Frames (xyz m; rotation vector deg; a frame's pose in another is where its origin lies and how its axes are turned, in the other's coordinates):
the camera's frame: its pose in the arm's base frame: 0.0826 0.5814 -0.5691 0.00 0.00 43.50
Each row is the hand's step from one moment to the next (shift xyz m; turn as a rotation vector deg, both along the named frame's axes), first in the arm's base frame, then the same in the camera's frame.
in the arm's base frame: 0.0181 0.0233 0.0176 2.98 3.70 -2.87
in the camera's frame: 0.0292 0.0044 0.0176 4.71 0.63 -2.87
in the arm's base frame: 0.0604 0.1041 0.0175 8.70 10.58 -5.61
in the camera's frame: 0.1155 0.0339 0.0175 13.59 1.69 -5.61
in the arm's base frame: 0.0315 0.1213 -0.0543 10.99 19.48 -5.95
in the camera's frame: 0.1063 0.0663 -0.0543 21.38 6.57 -5.95
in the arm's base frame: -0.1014 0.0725 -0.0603 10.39 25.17 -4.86
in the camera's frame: -0.0236 0.1224 -0.0603 24.86 11.11 -4.86
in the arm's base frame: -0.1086 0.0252 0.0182 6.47 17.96 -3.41
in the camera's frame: -0.0614 0.0930 0.0182 17.06 8.57 -3.41
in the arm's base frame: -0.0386 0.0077 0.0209 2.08 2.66 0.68
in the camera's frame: -0.0227 0.0322 0.0209 3.34 0.50 0.68
